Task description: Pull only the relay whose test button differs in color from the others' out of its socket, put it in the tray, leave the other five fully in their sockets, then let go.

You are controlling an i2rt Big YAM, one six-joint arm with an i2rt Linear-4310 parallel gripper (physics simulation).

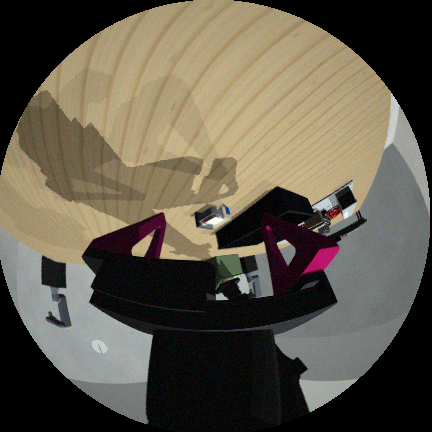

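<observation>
Visible here: the gripper [213, 217]; also a relay [214, 213].
</observation>
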